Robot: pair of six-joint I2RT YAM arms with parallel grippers.
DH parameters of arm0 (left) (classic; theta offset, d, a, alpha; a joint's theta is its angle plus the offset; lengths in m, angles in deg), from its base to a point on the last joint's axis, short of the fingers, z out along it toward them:
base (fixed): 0 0 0 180
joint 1: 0 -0.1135 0.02 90
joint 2: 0 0 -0.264 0
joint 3: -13.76 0 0.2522 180
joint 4: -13.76 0 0.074 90
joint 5: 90 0 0 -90
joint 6: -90 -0.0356 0 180
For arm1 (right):
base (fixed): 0 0 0 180
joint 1: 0 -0.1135 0.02 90
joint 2: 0 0 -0.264 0
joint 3: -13.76 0 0.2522 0
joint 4: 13.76 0 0.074 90
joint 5: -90 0 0 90
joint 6: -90 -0.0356 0 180
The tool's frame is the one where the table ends.
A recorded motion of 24 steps. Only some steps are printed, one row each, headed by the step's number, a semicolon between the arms.
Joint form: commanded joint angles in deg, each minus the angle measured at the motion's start. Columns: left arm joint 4, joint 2, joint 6, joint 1, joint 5, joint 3; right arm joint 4, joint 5, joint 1, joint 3, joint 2, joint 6.
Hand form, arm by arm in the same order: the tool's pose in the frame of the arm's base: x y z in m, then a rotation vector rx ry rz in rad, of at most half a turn. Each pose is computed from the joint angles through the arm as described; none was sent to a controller.
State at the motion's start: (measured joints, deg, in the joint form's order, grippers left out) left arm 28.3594 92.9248 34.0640 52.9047 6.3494 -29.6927; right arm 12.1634 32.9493 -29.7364 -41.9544 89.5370 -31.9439
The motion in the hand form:
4: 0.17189 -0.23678 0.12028 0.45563 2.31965 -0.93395; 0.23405 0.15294 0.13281 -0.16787 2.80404 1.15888
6: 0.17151 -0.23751 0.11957 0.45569 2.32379 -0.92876; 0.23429 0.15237 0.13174 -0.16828 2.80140 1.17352
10: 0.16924 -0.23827 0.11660 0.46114 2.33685 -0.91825; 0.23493 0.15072 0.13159 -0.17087 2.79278 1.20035
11: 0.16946 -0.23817 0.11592 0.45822 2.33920 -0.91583; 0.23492 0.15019 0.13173 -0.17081 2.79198 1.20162
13: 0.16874 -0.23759 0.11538 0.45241 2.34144 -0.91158; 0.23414 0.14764 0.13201 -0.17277 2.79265 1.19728
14: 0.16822 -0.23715 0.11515 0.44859 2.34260 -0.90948; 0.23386 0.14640 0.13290 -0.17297 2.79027 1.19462
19: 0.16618 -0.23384 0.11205 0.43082 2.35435 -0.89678; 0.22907 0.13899 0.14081 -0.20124 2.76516 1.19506
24: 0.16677 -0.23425 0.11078 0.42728 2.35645 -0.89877; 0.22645 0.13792 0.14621 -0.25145 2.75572 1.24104
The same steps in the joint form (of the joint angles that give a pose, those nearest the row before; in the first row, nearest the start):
4: -0.41 1.62 0.22 0.35 -0.02 -1.28; -2.52 3.53 0.92 1.33 2.65 0.30
6: -0.61 1.82 0.29 0.52 -0.26 -1.40; -3.00 4.17 1.11 1.52 2.84 0.30
10: -0.86 2.26 0.40 1.01 -0.63 -1.30; -3.49 5.36 1.59 1.74 2.84 0.47
11: -0.83 2.42 0.47 0.98 -0.71 -1.30; -3.44 5.45 1.69 1.79 2.76 0.56
13: -0.80 2.35 0.69 1.06 -1.03 -1.09; -2.93 5.50 2.09 2.04 2.36 1.15
14: -0.78 2.27 0.84 1.12 -1.22 -0.94; -2.67 5.46 2.29 2.13 2.02 1.38
19: -0.55 2.17 1.45 1.14 -1.86 -0.03; -0.88 5.92 3.27 3.06 -1.03 3.34
24: -0.19 2.61 1.62 1.08 -1.78 -0.09; 1.06 8.29 3.47 2.78 -2.18 5.15

